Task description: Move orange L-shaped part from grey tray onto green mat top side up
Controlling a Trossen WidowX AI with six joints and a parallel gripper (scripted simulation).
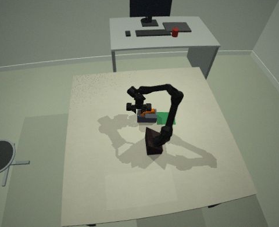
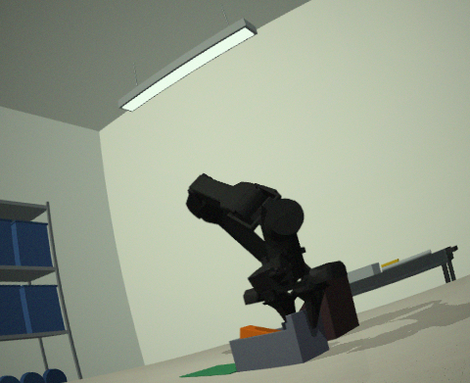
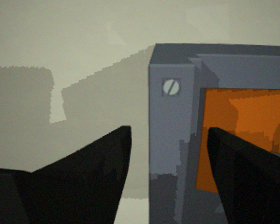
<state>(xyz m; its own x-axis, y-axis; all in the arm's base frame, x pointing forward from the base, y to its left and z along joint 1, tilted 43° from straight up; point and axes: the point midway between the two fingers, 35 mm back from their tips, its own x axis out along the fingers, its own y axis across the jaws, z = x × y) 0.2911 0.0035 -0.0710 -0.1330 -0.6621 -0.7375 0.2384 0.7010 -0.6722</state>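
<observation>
Now: gripper tip 2 cm past the orange L-shaped part and 5 cm to the left of it. Also, from my gripper tip: green mat (6 cm behind, 21 cm to the right, 7 cm below).
</observation>
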